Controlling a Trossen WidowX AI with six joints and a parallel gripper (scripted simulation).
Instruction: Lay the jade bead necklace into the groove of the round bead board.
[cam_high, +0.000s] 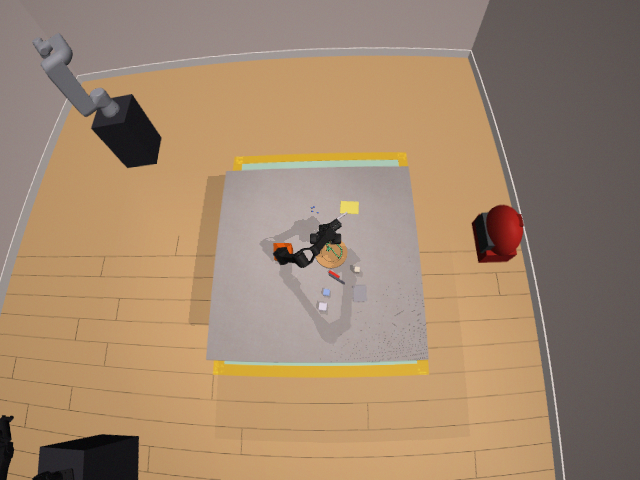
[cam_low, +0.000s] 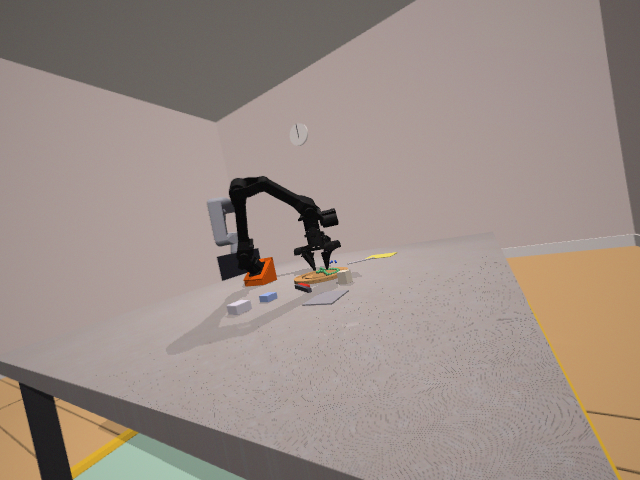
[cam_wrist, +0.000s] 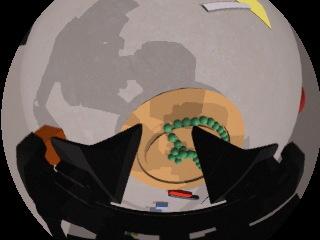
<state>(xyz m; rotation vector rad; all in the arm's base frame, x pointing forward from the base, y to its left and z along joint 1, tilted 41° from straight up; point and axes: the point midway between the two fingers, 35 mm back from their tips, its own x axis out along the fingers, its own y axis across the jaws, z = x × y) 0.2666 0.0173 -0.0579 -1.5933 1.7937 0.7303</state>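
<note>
The round wooden bead board is 30 mm ahead of my gripper tip, 60 mm to the right of it and 10 mm below it. Also, from my gripper tip: beige cube (170 mm ahead, 190 mm to the right); then red-handled tool (40 mm ahead, 210 mm to the right, 10 mm below); then yellow sheet (170 mm ahead, 250 mm to the left, 10 mm below).
</note>
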